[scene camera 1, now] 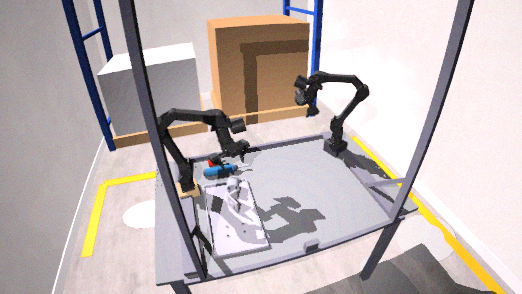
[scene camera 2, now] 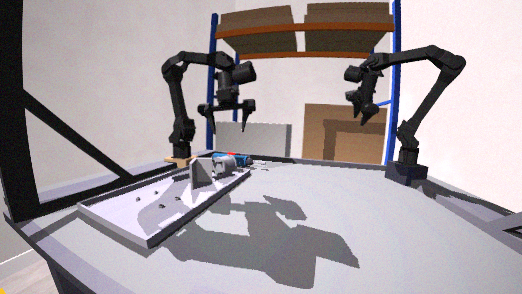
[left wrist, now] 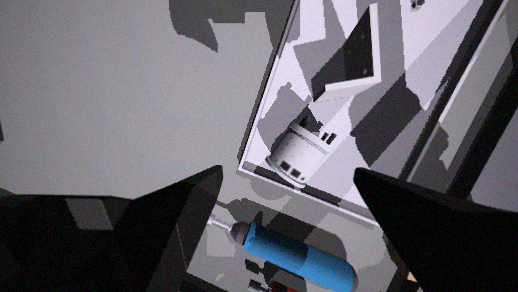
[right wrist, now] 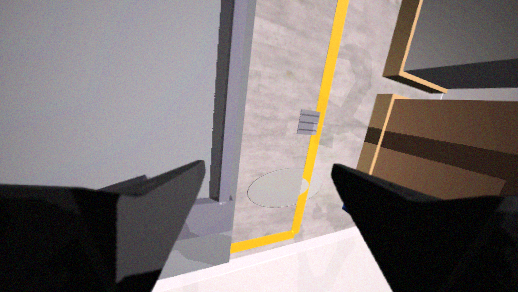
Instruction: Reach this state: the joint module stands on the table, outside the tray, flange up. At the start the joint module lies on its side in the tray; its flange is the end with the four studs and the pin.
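Seen in the pictures: left gripper, fingertip midpoint: (scene camera 1: 234,167) (scene camera 2: 228,133) (left wrist: 286,172); right gripper, fingertip midpoint: (scene camera 1: 302,111) (scene camera 2: 357,121) (right wrist: 269,167); left arm's base, link origin: (scene camera 1: 187,187) (scene camera 2: 181,156); right arm's base, link origin: (scene camera 1: 336,141) (scene camera 2: 407,163).
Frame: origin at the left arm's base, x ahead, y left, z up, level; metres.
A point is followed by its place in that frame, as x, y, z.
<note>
The joint module (scene camera 1: 233,185) {0.206, -0.112, 0.030} (scene camera 2: 225,165) {0.231, -0.120, 0.013} (left wrist: 300,152) {0.214, -0.089, 0.033}, a light grey cylinder, lies on its side inside the tray (scene camera 1: 220,240) {0.058, -0.345, -0.028} (scene camera 2: 115,226) {0.148, -0.440, -0.019} (left wrist: 281,70) {0.257, -0.195, -0.027}, near one short end. Its studded flange faces the bracket; in the left wrist view dark studs stick out at its upper right end. My left gripper (scene camera 1: 234,162) {0.228, -0.083, 0.110} (scene camera 2: 229,131) {0.228, -0.083, 0.110} (left wrist: 286,172) {0.228, -0.083, 0.110} is open and empty, above the tray end and the blue tool, pointing down and clear of the module. My right gripper (scene camera 1: 312,112) {0.730, 0.142, 0.176} (scene camera 2: 360,120) {0.730, 0.142, 0.176} (right wrist: 269,167) {0.730, 0.142, 0.176} is open and empty, high near the table's back edge, far from the tray.
A white angle bracket (scene camera 2: 201,172) {0.175, -0.171, 0.000} (left wrist: 350,65) {0.171, -0.203, -0.009} stands in the tray beside the module's flange end. Several small nuts lie farther along the tray. A blue tool (scene camera 1: 215,171) {0.165, 0.057, 0.000} (scene camera 2: 240,159) {0.239, 0.044, -0.002} (left wrist: 300,260) {0.183, 0.061, 0.007} and a red tool (scene camera 1: 211,163) {0.166, 0.141, -0.007} (left wrist: 283,287) {0.193, 0.135, -0.018} lie on the table behind the tray.
</note>
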